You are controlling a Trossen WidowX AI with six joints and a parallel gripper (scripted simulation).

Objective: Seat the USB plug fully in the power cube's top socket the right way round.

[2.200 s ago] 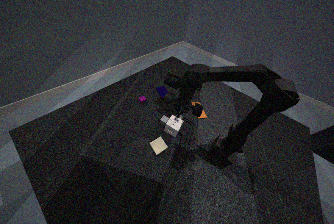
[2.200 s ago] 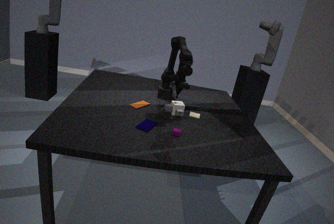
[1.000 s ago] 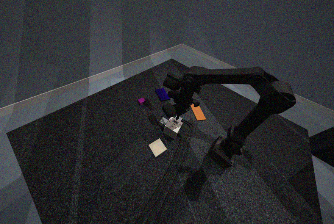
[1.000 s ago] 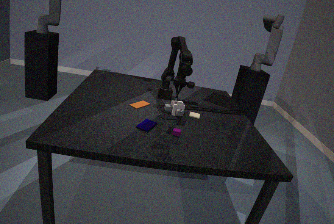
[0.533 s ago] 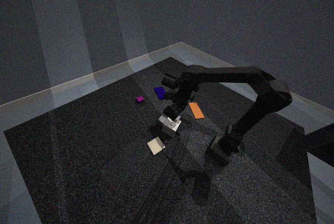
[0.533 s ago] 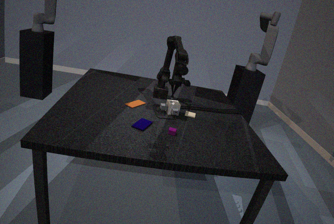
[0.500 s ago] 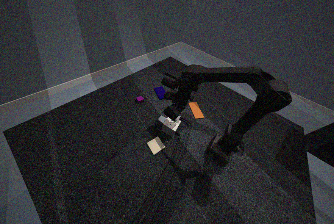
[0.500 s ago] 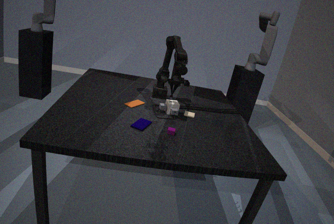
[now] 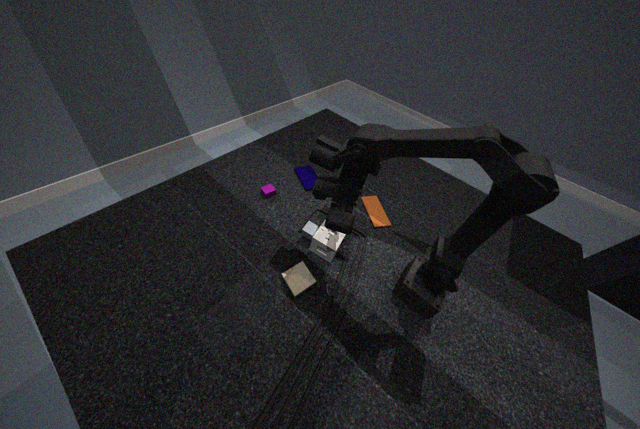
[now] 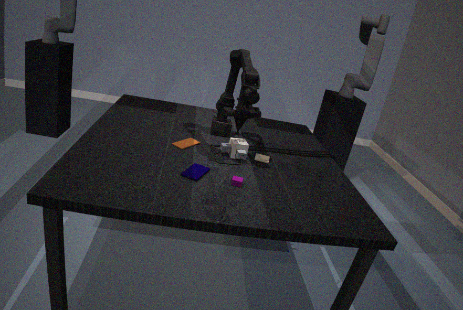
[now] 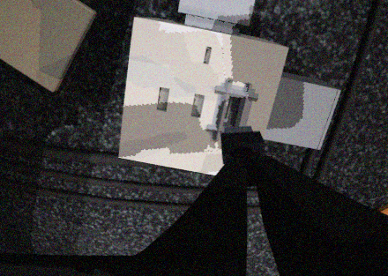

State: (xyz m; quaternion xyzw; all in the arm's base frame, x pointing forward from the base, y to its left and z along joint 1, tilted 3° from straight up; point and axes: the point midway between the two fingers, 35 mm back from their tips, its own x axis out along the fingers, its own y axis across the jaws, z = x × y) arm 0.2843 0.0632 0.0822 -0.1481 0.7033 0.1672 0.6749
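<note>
Now: gripper tip 20 mm above the dark USB plug. The rest, counted from my gripper tip: cream block (150 mm to the left, 130 mm below, 10 mm behind); then magenta cube (290 mm ahead, 120 mm below); then orange flat tile (230 mm to the right, 130 mm below, 40 mm behind).
</note>
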